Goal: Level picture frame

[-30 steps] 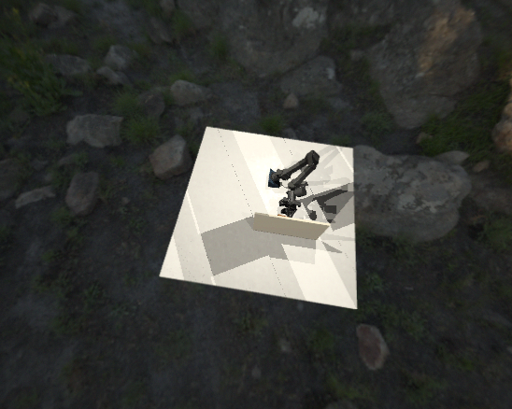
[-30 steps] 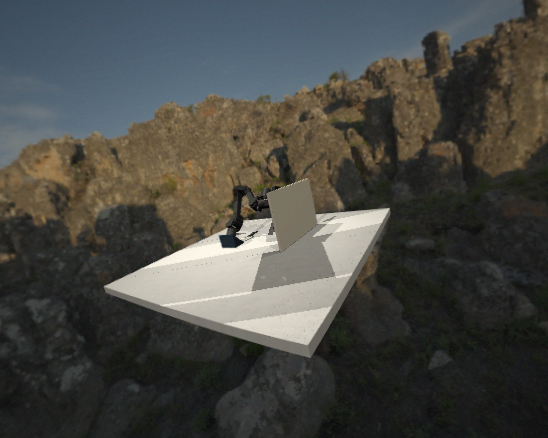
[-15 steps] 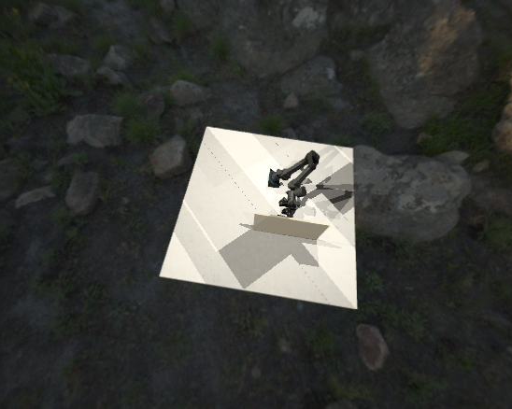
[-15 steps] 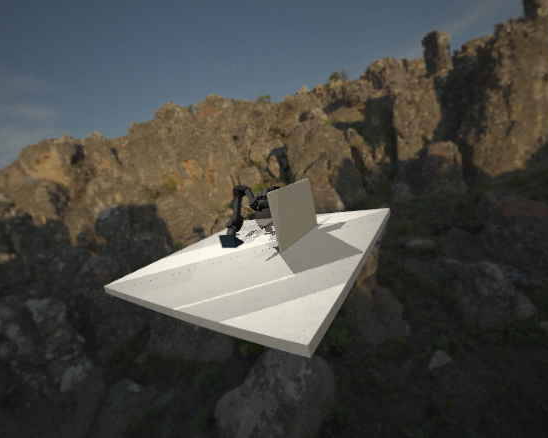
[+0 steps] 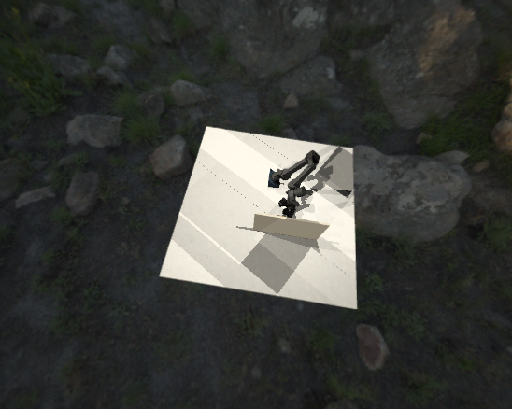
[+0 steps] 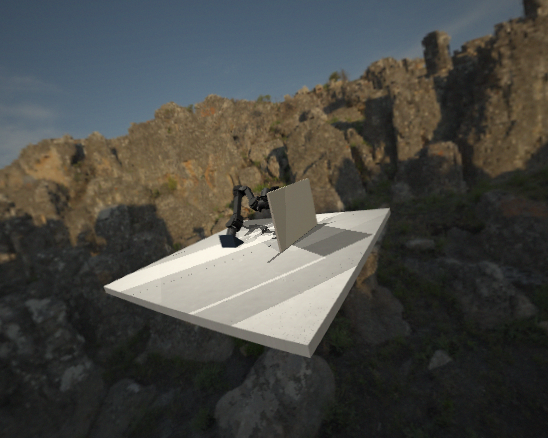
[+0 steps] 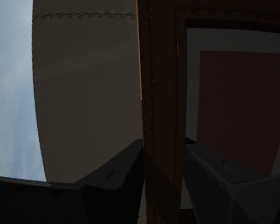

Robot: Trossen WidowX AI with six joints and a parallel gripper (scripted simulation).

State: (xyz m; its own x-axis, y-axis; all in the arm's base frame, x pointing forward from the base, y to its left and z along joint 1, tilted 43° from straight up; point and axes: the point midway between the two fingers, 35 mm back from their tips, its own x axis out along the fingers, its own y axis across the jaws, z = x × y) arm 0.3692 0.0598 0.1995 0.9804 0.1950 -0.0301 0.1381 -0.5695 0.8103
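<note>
The brown wooden picture frame lies 10 mm ahead of my gripper tip, 10 mm to the right of it and 50 mm below it. Round my gripper tip: wall panel 20 mm ahead, 10 mm to the left, 60 mm below.
</note>
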